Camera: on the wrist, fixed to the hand. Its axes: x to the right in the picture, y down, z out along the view.
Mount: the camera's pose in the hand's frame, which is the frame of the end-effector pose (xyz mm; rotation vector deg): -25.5 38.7 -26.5 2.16 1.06 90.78
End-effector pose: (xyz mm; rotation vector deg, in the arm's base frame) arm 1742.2 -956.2 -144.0 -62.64 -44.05 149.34
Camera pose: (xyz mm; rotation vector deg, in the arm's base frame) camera 1779.2 -988.3 -165.2 61.37 -13.15 -94.79
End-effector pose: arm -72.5 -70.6 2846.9 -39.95 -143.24 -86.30
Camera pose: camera -35.4 -86.4 2881.9 -107.73 -61.33 -41.61
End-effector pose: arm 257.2 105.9 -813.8 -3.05 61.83 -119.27
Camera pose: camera 289.3 127.3 -850.7 36.26 36.43 -36.89
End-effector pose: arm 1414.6 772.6 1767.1 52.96 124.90 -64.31
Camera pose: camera 1456.7 802.8 1779.8 115.39 44.63 -16.61
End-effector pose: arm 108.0 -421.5 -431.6 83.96 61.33 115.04
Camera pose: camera 95.8 -472.2 -420.2 -94.35 13.36 -96.75
